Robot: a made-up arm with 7 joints.
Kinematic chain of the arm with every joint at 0, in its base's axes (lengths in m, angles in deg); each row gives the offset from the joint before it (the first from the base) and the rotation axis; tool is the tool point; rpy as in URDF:
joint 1: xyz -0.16 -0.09 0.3 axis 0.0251 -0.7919 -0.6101
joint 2: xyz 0.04 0.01 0 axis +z
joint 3: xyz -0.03 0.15 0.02 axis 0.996 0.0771 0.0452
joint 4: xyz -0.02 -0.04 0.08 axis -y
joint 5: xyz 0 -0.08 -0.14 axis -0.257 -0.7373 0.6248
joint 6: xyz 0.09 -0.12 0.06 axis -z
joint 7: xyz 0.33 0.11 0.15 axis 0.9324 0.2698 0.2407
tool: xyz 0 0.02 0.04 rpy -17.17 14.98 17
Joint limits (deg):
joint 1: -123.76..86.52
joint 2: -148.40..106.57
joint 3: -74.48..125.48
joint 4: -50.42..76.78
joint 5: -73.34..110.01
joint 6: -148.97..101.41
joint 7: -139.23..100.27
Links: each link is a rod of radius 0.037 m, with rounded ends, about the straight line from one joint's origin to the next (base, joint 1, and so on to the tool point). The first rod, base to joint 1, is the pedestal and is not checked.
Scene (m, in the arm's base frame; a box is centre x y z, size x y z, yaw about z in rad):
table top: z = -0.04
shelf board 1: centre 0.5 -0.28 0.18 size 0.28 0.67 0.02 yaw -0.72
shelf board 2: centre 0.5 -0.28 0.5 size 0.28 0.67 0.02 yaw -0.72
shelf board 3: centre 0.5 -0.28 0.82 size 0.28 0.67 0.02 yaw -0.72
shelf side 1: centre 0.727 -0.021 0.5 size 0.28 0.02 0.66 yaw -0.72
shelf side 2: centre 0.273 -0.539 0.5 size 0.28 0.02 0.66 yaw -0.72
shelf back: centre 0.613 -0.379 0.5 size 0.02 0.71 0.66 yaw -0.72
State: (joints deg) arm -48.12 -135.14 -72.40 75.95 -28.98 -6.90 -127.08
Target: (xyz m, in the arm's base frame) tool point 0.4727 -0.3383 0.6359
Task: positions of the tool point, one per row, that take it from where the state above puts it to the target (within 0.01 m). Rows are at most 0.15 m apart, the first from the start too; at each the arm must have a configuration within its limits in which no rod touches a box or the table.
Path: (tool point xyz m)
1: 0.4613 -0.2501 0.3685
2: 0.4120 -0.2073 0.3728
3: 0.3602 -0.1635 0.3669
4: 0.3069 -0.1181 0.3529
5: 0.3193 -0.1489 0.4447
6: 0.3083 -0.1650 0.5415
7: 0.2746 -0.1646 0.6359
8: 0.3268 -0.1940 0.6528
9: 0.3795 -0.2323 0.6590
10: 0.4293 -0.2807 0.6536
11: 0.4727 -0.3383 0.6358

